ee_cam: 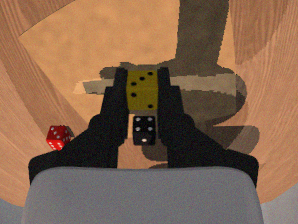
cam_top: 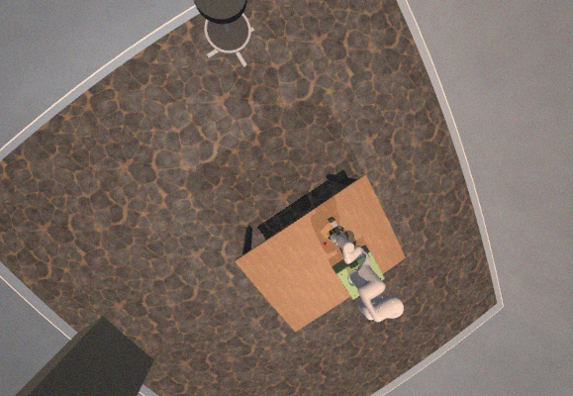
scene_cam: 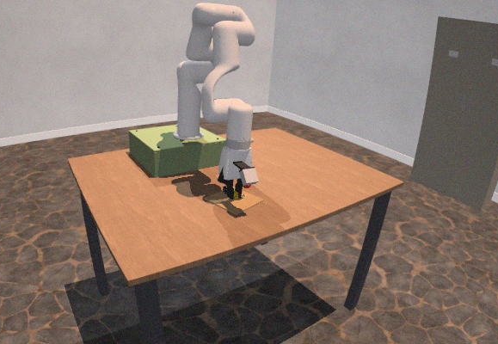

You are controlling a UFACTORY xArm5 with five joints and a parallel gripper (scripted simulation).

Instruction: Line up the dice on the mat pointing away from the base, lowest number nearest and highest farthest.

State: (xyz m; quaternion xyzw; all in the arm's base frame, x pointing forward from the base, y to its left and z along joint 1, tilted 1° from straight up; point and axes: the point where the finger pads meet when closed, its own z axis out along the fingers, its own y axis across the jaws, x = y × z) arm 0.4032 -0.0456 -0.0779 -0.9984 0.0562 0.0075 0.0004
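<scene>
Right now the yellow die is 1 cm below my hand. Also, from my hand: black die (5 cm behind, 2 cm below, 1 cm to the left); then red die (10 cm to the left, 6 cm behind, 2 cm below); then tan mat (3 cm below).
</scene>
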